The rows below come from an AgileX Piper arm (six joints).
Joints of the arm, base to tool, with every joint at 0 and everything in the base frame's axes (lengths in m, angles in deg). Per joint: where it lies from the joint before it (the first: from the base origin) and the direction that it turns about. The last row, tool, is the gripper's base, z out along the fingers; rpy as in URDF.
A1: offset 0 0 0.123 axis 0 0 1
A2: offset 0 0 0 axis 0 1 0
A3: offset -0.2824 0 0.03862 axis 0 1 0
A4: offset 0.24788 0 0.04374 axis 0.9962 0 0.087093
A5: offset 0 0 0 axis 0 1 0
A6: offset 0.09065 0 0.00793 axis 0.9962 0 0.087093
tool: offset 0 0 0 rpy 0 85.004 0
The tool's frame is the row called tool.
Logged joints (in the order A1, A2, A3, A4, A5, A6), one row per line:
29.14, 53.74, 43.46, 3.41, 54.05, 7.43
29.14, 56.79, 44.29, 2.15, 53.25, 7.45
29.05, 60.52, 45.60, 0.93, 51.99, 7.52
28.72, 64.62, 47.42, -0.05, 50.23, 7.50
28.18, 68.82, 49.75, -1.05, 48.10, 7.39
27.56, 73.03, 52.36, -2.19, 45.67, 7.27
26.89, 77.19, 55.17, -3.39, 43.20, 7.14
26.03, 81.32, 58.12, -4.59, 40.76, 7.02
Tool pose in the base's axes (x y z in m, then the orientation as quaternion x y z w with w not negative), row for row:
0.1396, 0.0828, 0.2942, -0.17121, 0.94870, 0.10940, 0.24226
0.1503, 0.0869, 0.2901, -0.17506, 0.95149, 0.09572, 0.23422
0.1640, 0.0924, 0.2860, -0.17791, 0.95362, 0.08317, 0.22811
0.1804, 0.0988, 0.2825, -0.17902, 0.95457, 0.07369, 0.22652
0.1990, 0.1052, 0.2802, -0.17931, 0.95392, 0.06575, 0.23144
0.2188, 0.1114, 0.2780, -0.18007, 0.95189, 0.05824, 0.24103
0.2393, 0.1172, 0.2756, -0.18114, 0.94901, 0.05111, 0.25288
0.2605, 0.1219, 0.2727, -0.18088, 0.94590, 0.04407, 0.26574
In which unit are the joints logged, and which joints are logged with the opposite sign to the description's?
The joints are logged in degrees. Opposite sign: A3.
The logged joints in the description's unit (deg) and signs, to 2 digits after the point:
29.14, 53.74, -43.46, 3.41, 54.05, 7.43
29.14, 56.79, -44.29, 2.15, 53.25, 7.45
29.05, 60.52, -45.60, 0.93, 51.99, 7.52
28.72, 64.62, -47.42, -0.05, 50.23, 7.50
28.18, 68.82, -49.75, -1.05, 48.10, 7.39
27.56, 73.03, -52.36, -2.19, 45.67, 7.27
26.89, 77.19, -55.17, -3.39, 43.20, 7.14
26.03, 81.32, -58.12, -4.59, 40.76, 7.02

